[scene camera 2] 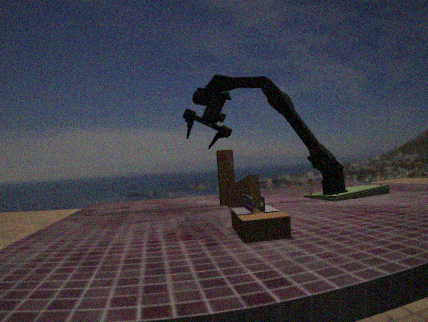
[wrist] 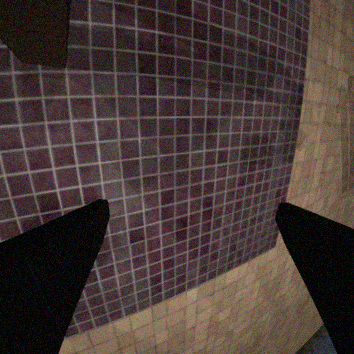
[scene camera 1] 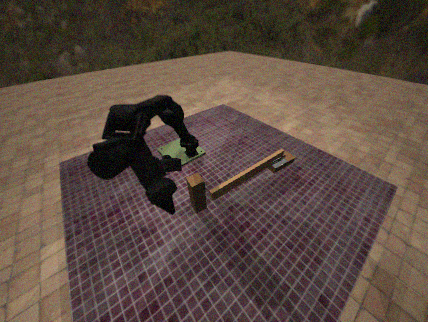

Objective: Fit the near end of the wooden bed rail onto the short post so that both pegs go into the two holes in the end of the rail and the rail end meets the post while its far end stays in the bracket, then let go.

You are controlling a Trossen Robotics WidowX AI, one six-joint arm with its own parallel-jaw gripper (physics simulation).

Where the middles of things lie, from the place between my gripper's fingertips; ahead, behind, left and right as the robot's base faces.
Now: hand 13 cm above the short post point(scene camera 2: 225, 164), 12 cm to the right of it and 8 cm past it. Round my hand: wooden bed rail point(scene camera 2: 249, 186) (40 cm to the left, 17 cm below, 8 cm behind).
